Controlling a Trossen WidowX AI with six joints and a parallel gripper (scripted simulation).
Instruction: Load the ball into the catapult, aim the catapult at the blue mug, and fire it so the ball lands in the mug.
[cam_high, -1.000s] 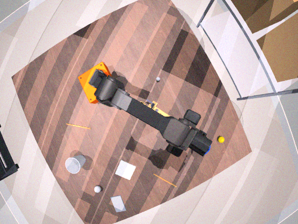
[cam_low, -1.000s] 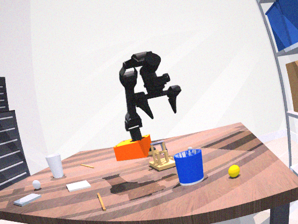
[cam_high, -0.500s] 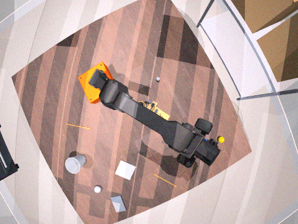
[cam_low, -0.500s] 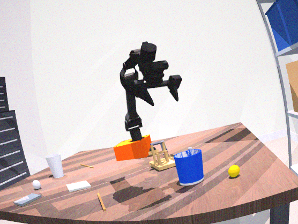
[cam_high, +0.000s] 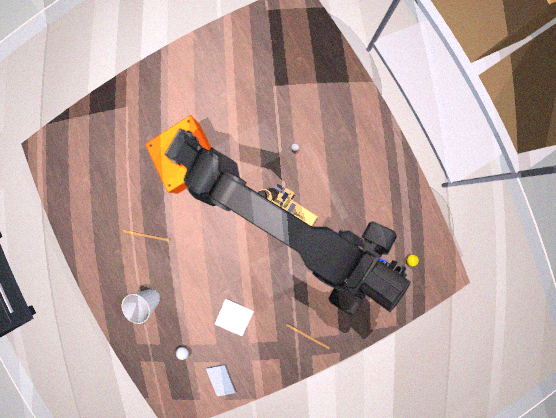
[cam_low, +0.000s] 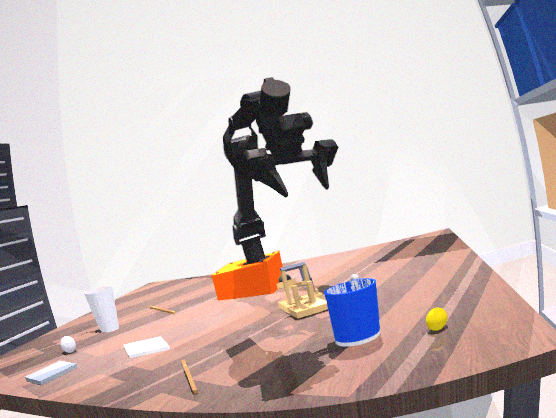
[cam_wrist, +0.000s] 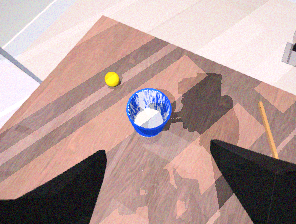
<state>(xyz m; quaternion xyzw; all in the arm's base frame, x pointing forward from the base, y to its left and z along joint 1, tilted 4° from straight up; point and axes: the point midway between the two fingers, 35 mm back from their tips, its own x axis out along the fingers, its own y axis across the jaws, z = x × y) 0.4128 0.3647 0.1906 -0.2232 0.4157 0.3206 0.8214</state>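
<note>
Now: the dark ball 25 cm behind my gripper tip, 20 cm to the right of it and 20 cm below it. Also, from my gripper tip: yellow ball (25 cm below, 22 cm to the left, 9 cm ahead); grey ball (37 cm behind, 25 cm below, 6 cm to the right); blue mug (24 cm below, 7 cm to the left, 7 cm ahead).
</note>
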